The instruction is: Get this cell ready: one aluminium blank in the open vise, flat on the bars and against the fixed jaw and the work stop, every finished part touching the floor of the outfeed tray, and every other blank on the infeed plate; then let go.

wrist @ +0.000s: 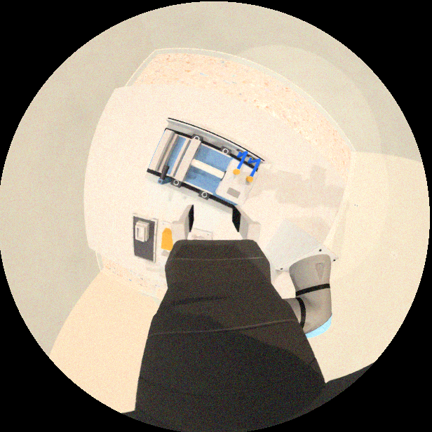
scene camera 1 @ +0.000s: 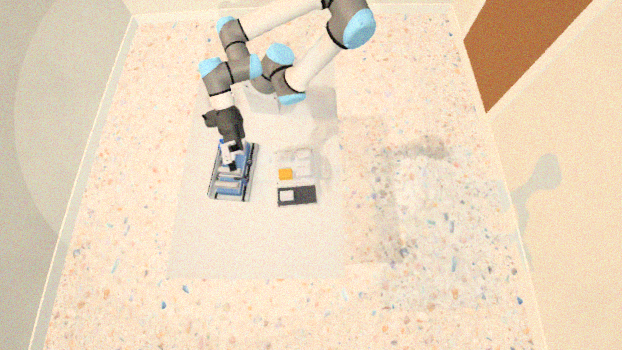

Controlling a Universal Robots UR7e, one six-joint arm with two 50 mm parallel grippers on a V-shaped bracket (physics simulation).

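Where they show: arm's base at its link origin: (scene camera 1: pixel 263 80).
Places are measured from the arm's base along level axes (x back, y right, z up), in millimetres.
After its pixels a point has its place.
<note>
The vise (scene camera 1: pixel 237 176) @(z -78, x -484, y 17 mm) (wrist: pixel 202 167) has a blue body and grey jaws. Its jaws stand apart with blue body visible between them, and I see no blank there. My gripper (scene camera 1: pixel 233 157) (wrist: pixel 213 218) is open and empty. It overlaps the vise's back end in the scene view; its height is unclear. A pale blank (scene camera 1: pixel 303 154) @(z -113, x -310, y -252 mm) and another blank (scene camera 1: pixel 305 170) @(z -113, x -390, y -277 mm) sit on the light infeed plate (scene camera 1: pixel 294 164) @(z -149, x -353, y -214 mm), faint against it. A light grey part (scene camera 1: pixel 286 195) @(z -130, x -519, y -212 mm) (wrist: pixel 142 231) sits at one end of the dark outfeed tray (scene camera 1: pixel 306 195) @(z -151, x -497, y -300 mm) (wrist: pixel 144 251); its contact with the floor is unclear.
An orange block (scene camera 1: pixel 285 174) @(z -113, x -425, y -189 mm) (wrist: pixel 166 239) is at the infeed plate's tray side. Blue levers (wrist: pixel 242 161) with orange ends stand on the vise's end block (wrist: pixel 233 182). The robot's base plate (wrist: pixel 295 245) is right of the gripper in the wrist view. My gripper's finger hides part of the infeed plate there.
</note>
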